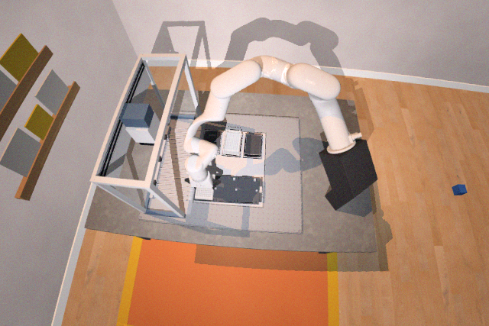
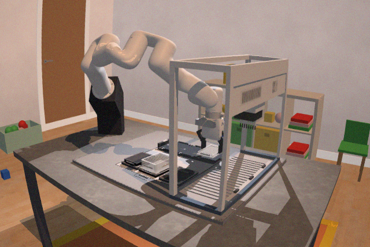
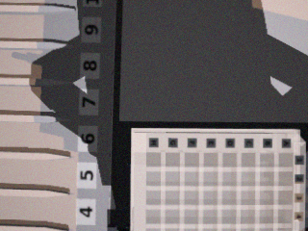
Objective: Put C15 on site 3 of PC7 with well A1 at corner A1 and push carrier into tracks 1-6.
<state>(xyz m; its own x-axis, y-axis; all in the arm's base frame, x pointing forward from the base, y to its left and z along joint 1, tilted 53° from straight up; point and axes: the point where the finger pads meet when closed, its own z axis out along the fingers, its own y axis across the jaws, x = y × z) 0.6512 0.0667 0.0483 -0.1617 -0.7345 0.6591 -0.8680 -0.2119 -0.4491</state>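
My hand is 110 mm past the dark plate carrier PC7, 20 mm to the right of it and 30 mm above it. From my hand the other things lie so: dark plate C16: 270 mm behind, 200 mm to the right, 30 mm below; then white deep-well block: 160 mm behind, 230 mm to the right, 10 mm below; then pale 96-well plate: 10 mm below.
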